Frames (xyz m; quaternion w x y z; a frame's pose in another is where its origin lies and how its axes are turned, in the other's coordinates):
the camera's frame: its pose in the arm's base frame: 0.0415 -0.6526 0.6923 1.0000 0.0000 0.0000 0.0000
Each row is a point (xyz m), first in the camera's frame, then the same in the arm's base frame.
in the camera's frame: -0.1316 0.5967 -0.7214
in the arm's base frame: -0.0901 -0.0559 -0.0291
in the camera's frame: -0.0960 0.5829 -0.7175
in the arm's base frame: -0.0545 -0.0697 -0.0252
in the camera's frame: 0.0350 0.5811 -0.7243
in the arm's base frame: 0.0765 -0.0715 -0.0320
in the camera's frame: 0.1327 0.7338 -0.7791
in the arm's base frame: 0.1742 0.0812 -0.0868
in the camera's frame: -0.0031 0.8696 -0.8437
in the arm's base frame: 0.0384 0.2170 -0.1514
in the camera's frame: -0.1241 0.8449 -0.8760
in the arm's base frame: -0.0826 0.1923 -0.1837
